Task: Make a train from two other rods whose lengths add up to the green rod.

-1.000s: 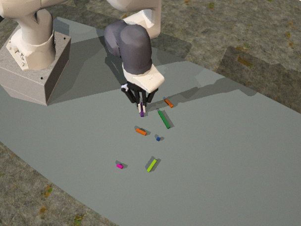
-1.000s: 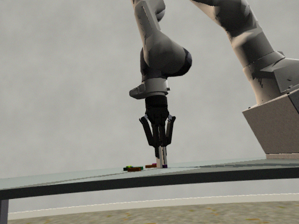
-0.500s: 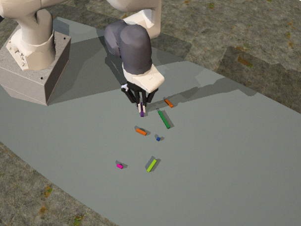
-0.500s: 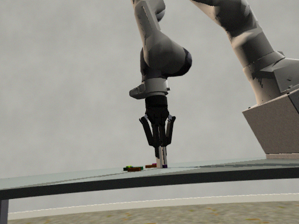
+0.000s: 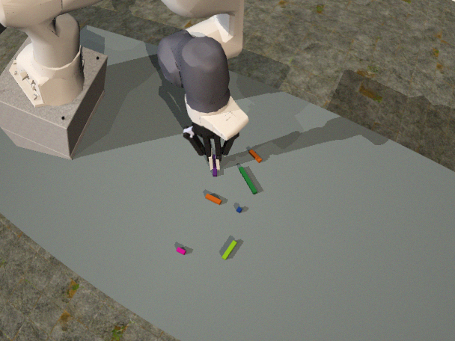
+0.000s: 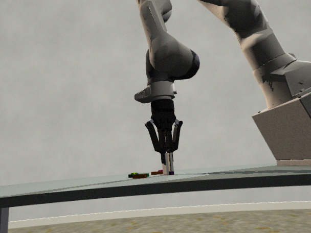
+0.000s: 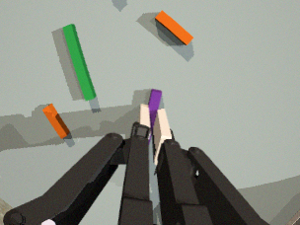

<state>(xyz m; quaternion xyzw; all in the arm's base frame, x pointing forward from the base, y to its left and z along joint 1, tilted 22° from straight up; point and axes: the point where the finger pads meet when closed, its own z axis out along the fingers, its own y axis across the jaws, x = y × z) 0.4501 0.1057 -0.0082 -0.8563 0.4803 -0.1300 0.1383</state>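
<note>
My hand is 24 cm to the left of the magenta rod, 6 cm short of it and 3 cm above it. Also, from my hand: purple rod: 3 cm below; then blue rod: 12 cm ahead, 7 cm to the right, 3 cm below; then green rod: 9 cm ahead, 3 cm below, 1 cm to the left.
</note>
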